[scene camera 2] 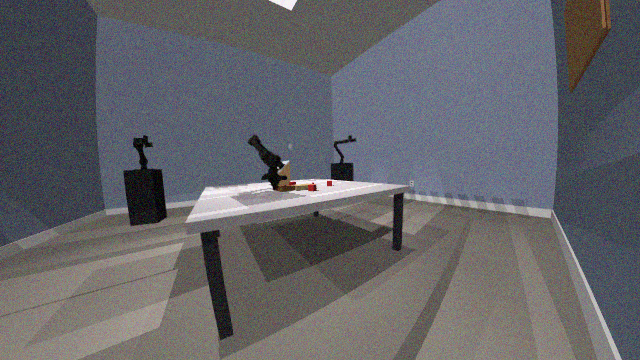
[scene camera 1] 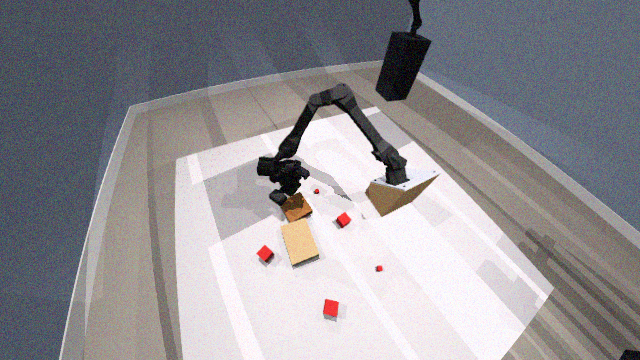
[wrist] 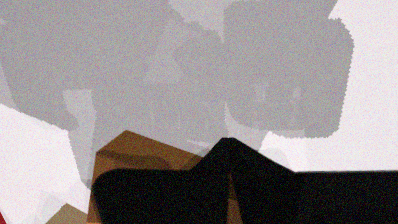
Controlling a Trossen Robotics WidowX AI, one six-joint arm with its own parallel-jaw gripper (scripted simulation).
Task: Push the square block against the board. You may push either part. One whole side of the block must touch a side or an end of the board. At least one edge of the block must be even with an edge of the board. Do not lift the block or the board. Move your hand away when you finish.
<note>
I see my gripper [scene camera 1: 292, 194] and a tan board [scene camera 1: 301, 246].
My gripper shows as well in the wrist view [wrist: 227, 144].
</note>
